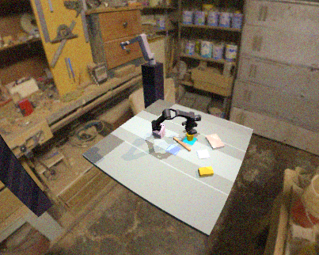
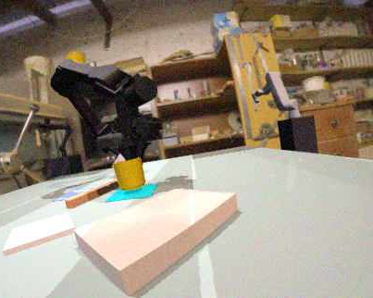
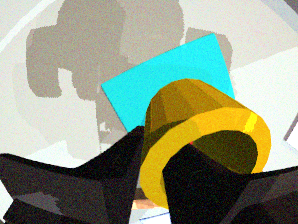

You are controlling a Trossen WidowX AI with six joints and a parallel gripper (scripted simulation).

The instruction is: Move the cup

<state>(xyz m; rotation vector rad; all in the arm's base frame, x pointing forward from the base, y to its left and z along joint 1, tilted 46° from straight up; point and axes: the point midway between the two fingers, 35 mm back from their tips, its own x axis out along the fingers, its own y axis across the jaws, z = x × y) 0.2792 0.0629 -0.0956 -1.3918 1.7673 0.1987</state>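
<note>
The yellow cup is 2 cm to the right of my gripper tip and 2 cm ahead of it. From my gripper tip the other things lie so: orange stick (12 cm to the right, 5 cm below, 1 cm behind); cyan pad (6 cm below, 2 cm to the right, 2 cm ahead); pale blue pad (22 cm to the right, 6 cm below, 4 cm behind).
</note>
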